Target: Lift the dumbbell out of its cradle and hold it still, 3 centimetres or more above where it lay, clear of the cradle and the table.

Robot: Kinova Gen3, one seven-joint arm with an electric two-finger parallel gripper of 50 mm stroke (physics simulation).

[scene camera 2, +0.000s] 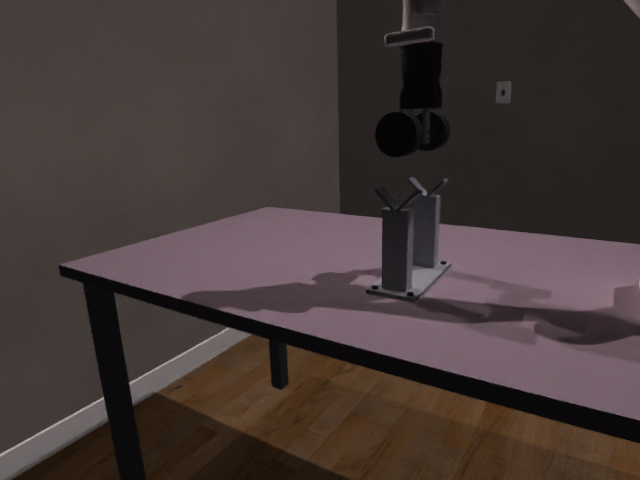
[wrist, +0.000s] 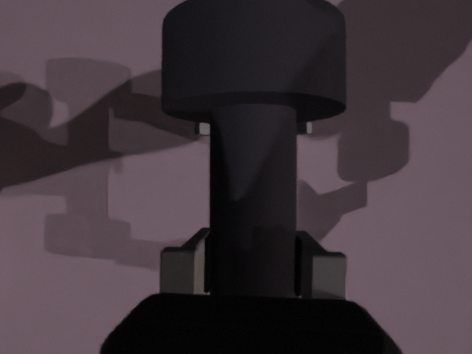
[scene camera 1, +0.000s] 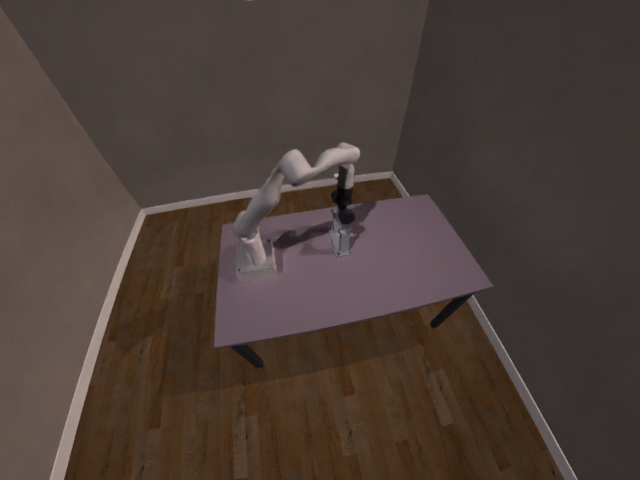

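Pixels of known places: gripper, fingertip midpoint: (wrist: pixel 252 251) (scene camera 1: pixel 342 208); arm's base at its link origin: (scene camera 1: pixel 257 258).
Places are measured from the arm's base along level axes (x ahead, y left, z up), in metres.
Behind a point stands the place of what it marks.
Note:
The black dumbbell (scene camera 1: pixel 346 216) {x 0.481, y -0.089, z 0.222 m} (scene camera 2: pixel 397 134) {x 0.519, y 0.106, z 0.202 m} (wrist: pixel 253 175) {x 0.513, y 0.044, z 0.220 m} hangs level in the air above the cradle, with a visible gap below it in the scene camera 2 view. My gripper (scene camera 1: pixel 342 208) {x 0.506, y 0.008, z 0.182 m} (scene camera 2: pixel 425 135) {x 0.506, y 0.008, z 0.182 m} (wrist: pixel 252 251) {x 0.506, y 0.008, z 0.182 m} points down and is shut on its handle, one finger on each side. One end disc fills the top of the wrist view; the other end is hidden there. The grey cradle (scene camera 1: pixel 344 243) {x 0.486, y -0.087, z 0.002 m} (scene camera 2: pixel 397 249) {x 0.516, y 0.104, z -0.005 m} stands upright on the table, its two V-shaped rests empty. Small pale bits of the cradle (wrist: pixel 204 129) {x 0.485, y 0.083, z 0.101 m} show beside the handle in the wrist view.
The mauve table (scene camera 1: pixel 403 268) {x 0.765, y -0.321, z -0.095 m} (scene camera 2: pixel 232 258) {x 0.950, y -0.004, z -0.095 m} lies below the dumbbell and carries the cradle's bolted base plate. The arm's white base (scene camera 1: pixel 255 268) {x -0.027, y -0.060, z -0.001 m} stands at the table's left in the scene camera 1 view. Shadows of the arm and dumbbell fall across the table.

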